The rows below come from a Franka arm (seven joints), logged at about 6 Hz.
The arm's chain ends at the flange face. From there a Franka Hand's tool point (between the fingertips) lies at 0.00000 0.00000 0.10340 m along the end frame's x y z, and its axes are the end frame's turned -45 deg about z.
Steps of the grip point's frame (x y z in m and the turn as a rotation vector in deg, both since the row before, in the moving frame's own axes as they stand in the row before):
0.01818, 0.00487, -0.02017, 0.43, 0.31, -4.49
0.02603, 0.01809, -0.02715, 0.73, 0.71, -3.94
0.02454, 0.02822, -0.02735, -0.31, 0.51, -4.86
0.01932, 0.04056, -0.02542, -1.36, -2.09, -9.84
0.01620, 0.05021, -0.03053, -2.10, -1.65, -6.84
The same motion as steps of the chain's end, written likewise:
0.01649, -0.00847, -0.02017, 0.52, -0.08, -4.49
0.03129, -0.00378, -0.02713, 1.02, -0.01, -3.94
0.03627, 0.00290, -0.02734, 0.14, 0.58, -4.86
0.04289, 0.01056, -0.02532, -2.44, -0.52, -9.84
0.04610, 0.01931, -0.03042, -2.65, 0.32, -6.84

